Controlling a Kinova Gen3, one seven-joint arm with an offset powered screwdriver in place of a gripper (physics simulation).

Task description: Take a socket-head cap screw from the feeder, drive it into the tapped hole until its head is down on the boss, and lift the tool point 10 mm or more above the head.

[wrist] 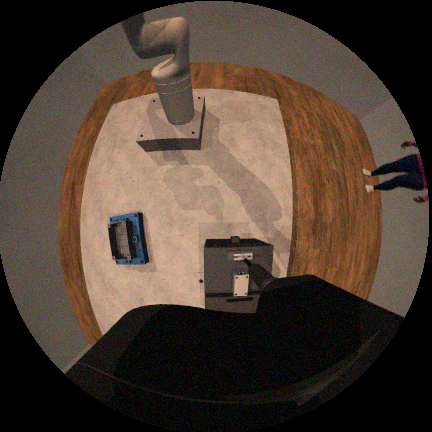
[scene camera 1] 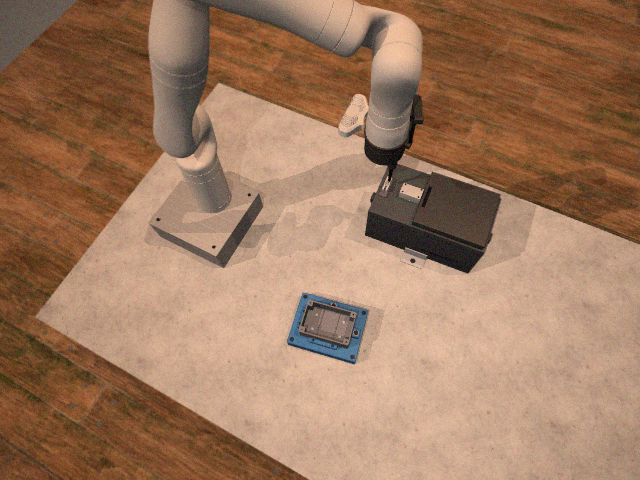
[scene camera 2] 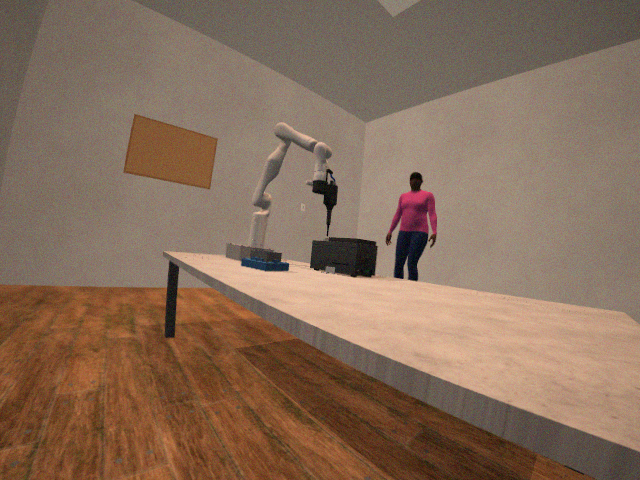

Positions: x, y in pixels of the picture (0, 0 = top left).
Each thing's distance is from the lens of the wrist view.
blue fixture plate point(wrist: 137, 222): 46 cm
black screw feeder point(wrist: 218, 271): 31 cm
The marked spots on the black screw feeder and the blue fixture plate are 29 cm apart.
